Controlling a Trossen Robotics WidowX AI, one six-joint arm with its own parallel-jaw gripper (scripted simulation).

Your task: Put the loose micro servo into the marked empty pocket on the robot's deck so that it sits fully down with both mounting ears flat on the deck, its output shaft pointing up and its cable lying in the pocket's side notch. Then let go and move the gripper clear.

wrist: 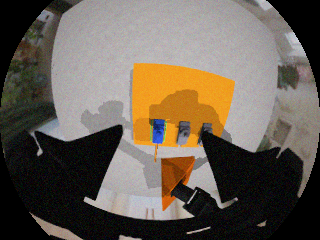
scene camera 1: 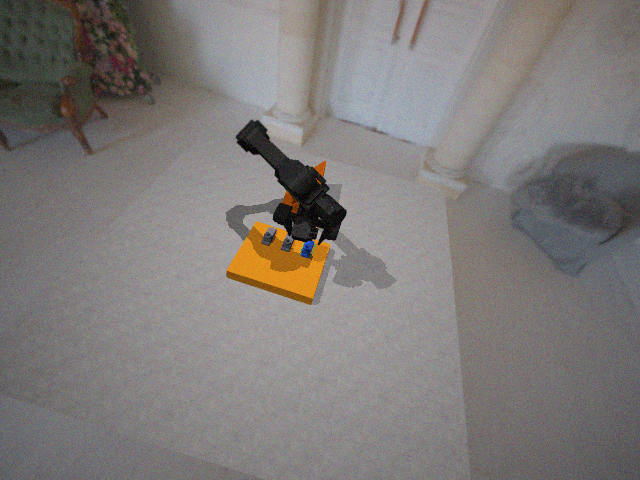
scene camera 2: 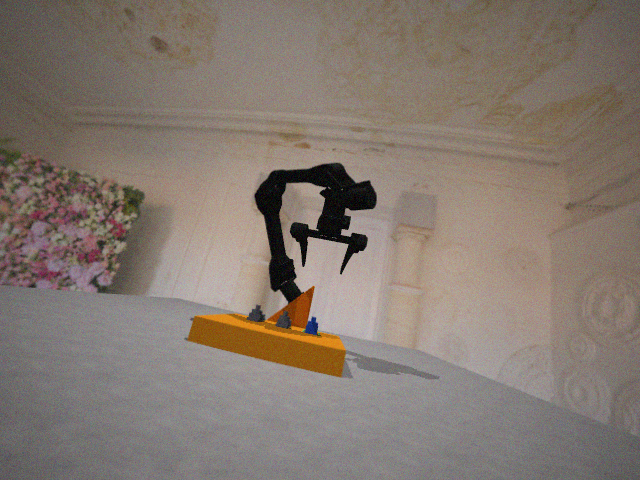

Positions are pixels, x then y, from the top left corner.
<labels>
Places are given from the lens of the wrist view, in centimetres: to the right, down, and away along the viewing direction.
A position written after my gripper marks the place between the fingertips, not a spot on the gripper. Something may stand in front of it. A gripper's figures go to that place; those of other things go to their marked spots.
my gripper (wrist: 163,132): 0, 1, 10
orange deck (wrist: 168,92): 2, -7, 22
</labels>
